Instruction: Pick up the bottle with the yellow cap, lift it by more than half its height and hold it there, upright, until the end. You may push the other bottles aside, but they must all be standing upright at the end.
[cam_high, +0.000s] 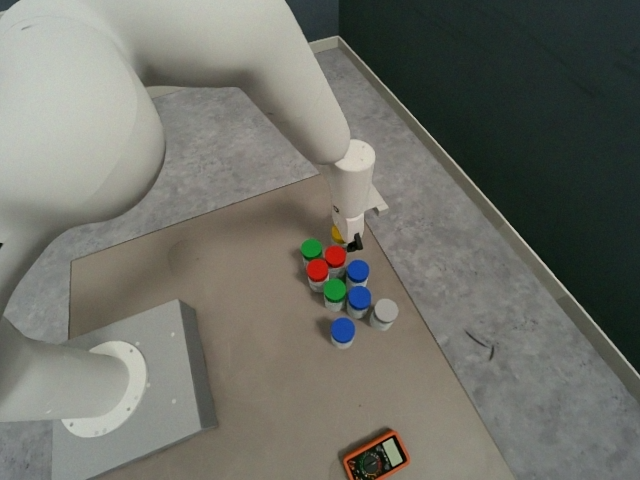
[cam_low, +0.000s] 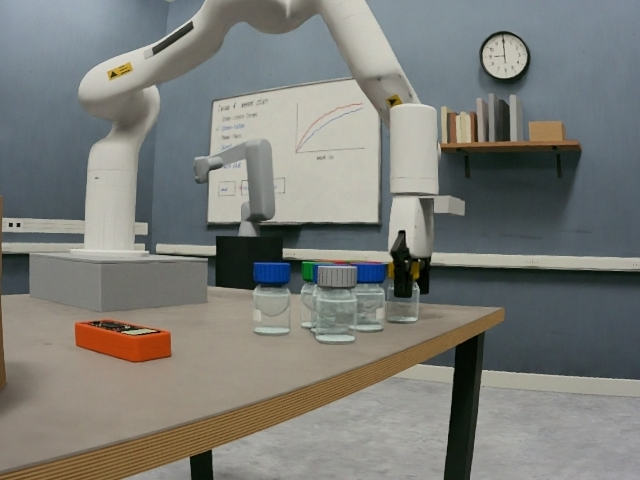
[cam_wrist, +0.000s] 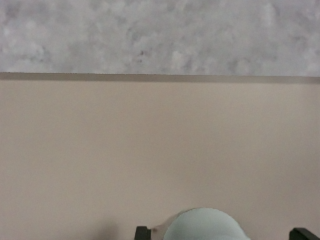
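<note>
My gripper is now 2 cm past the yellow-capped bottle and 1 cm above it. Also, from my hand: grey-capped bottle: 24 cm to the right, 2 cm ahead, 1 cm below; orange multimeter: 51 cm to the right, 10 cm behind, 5 cm below.
</note>
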